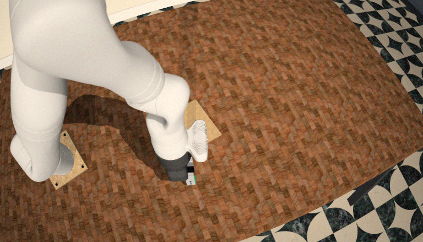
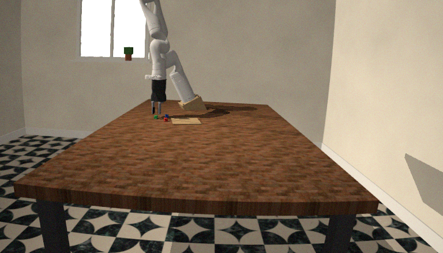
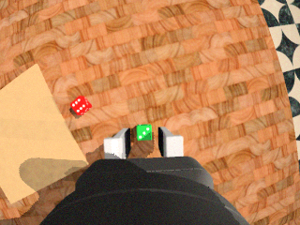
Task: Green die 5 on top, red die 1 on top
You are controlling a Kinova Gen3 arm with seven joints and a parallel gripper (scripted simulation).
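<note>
My gripper is now 3 cm above the green die. The rest, counted from my hand: tan mat (6 cm ahead, 15 cm to the left, 4 cm below); then red die (6 cm ahead, 5 cm to the left, 3 cm below); then blue die (3 cm behind, 6 cm to the left, 3 cm below).
</note>
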